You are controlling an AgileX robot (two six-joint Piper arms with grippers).
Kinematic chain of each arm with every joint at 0, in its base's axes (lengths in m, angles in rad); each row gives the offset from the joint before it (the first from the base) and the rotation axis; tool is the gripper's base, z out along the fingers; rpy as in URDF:
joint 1: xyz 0 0 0.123 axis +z
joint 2: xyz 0 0 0 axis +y
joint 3: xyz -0.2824 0 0.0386 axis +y
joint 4: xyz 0.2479 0 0.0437 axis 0.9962 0 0.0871
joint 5: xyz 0 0 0 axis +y
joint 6: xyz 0.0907 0 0.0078 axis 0.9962 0 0.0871
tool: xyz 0 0 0 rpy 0 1.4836 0
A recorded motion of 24 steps. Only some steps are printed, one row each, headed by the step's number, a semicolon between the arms.
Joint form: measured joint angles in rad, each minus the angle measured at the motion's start. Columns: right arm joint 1, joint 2, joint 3, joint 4, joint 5, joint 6; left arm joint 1, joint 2, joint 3, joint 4, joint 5, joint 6.
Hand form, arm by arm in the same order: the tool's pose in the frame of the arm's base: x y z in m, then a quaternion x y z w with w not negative. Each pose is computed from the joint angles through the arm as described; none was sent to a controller.
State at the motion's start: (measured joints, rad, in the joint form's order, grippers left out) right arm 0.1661 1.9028 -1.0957 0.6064 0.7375 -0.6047; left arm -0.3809 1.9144 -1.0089 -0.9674 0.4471 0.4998
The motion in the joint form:
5: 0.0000 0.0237 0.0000 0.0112 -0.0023 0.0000; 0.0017 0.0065 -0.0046 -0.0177 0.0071 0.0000
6: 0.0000 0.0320 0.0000 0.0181 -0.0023 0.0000; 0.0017 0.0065 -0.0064 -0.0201 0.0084 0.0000
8: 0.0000 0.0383 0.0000 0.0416 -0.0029 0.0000; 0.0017 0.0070 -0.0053 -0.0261 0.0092 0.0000
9: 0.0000 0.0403 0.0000 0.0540 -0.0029 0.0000; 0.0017 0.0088 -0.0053 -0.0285 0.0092 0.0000
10: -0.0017 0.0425 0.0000 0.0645 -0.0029 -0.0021; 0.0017 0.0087 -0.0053 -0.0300 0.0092 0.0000
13: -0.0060 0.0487 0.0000 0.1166 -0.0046 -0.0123; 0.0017 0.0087 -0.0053 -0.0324 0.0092 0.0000
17: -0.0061 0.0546 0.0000 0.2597 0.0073 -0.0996; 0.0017 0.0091 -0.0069 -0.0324 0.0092 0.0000
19: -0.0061 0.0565 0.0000 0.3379 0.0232 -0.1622; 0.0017 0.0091 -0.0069 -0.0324 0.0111 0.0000
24: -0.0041 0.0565 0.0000 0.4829 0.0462 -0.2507; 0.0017 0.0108 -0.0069 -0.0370 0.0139 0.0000
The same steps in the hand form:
5: 0.3392 0.0928 0.1383 -0.15780 0.96301 0.19934 0.08931; 0.3219 -0.1642 0.1317 0.01819 0.95444 -0.25961 0.14601
6: 0.3394 0.0932 0.1356 -0.15448 0.96341 0.20158 0.08572; 0.3222 -0.1645 0.1322 0.01753 0.95409 -0.26081 0.14622
8: 0.3399 0.0944 0.1340 -0.14505 0.96339 0.20907 0.08446; 0.3220 -0.1646 0.1319 0.01493 0.95393 -0.26222 0.14505
9: 0.3401 0.0950 0.1337 -0.14022 0.96324 0.21307 0.08431; 0.3220 -0.1647 0.1313 0.01373 0.95399 -0.26252 0.14420
10: 0.3405 0.0950 0.1332 -0.13625 0.96309 0.21628 0.08434; 0.3220 -0.1647 0.1314 0.01310 0.95389 -0.26291 0.14421
13: 0.3421 0.0961 0.1324 -0.11861 0.96155 0.23186 0.08718; 0.3221 -0.1648 0.1314 0.01207 0.95375 -0.26351 0.14417
17: 0.3445 0.1033 0.1350 -0.10662 0.95008 0.27525 0.10108; 0.3224 -0.1649 0.1317 0.01219 0.95361 -0.26372 0.14470
19: 0.3455 0.1073 0.1372 -0.10815 0.94142 0.30000 0.10966; 0.3223 -0.1650 0.1317 0.01247 0.95361 -0.26414 0.14390
24: 0.3481 0.1147 0.1433 -0.09776 0.92478 0.34427 0.12924; 0.3221 -0.1653 0.1311 0.01076 0.95352 -0.26563 0.14187

